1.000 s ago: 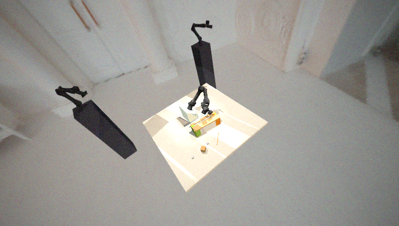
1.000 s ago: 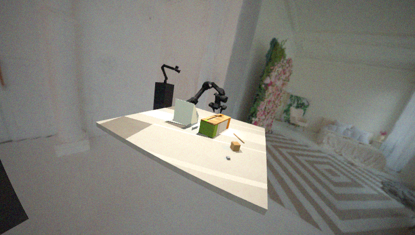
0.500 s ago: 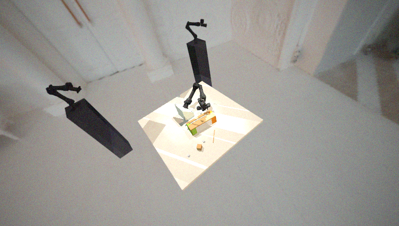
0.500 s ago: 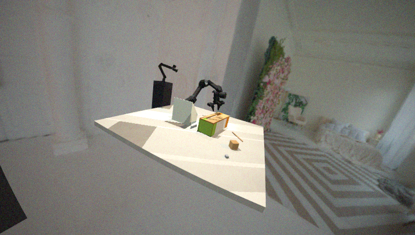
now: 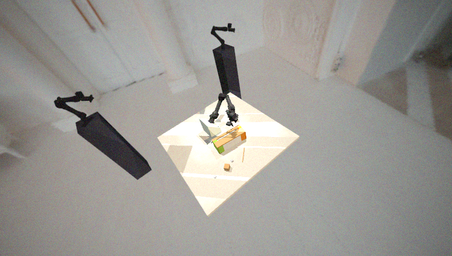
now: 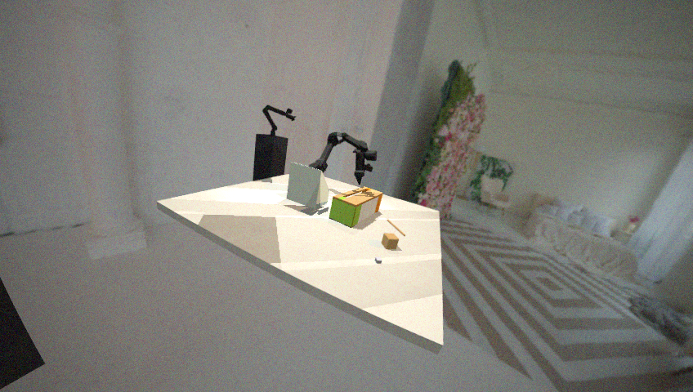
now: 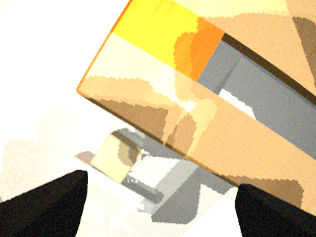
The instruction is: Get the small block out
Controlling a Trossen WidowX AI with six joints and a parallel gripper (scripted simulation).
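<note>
The tan block lies 3 cm behind my gripper tip, 3 cm to the left of it and 14 cm below it. Round my gripper tip: box: 2 cm ahead, 14 cm to the right, 9 cm below; then thin orange stick: 31 cm ahead, 16 cm to the right, 15 cm below; then brown cube: 31 cm ahead, 40 cm to the right, 13 cm below.
</note>
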